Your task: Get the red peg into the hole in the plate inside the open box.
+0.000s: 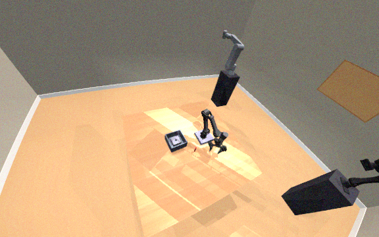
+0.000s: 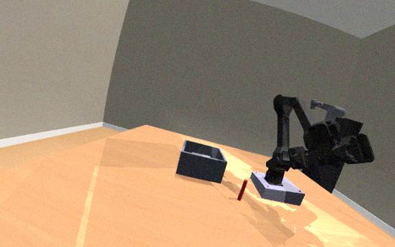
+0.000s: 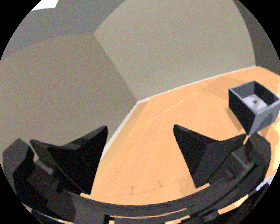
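Now: the red peg 60 mm ahead of my gripper tip, 180 mm to the right of it and 210 mm below it. The rest, counted from my gripper tip: grey holed plate (220 mm ahead, 350 mm to the right, 200 mm below); then dark box (220 mm ahead, 350 mm to the right, 220 mm below).
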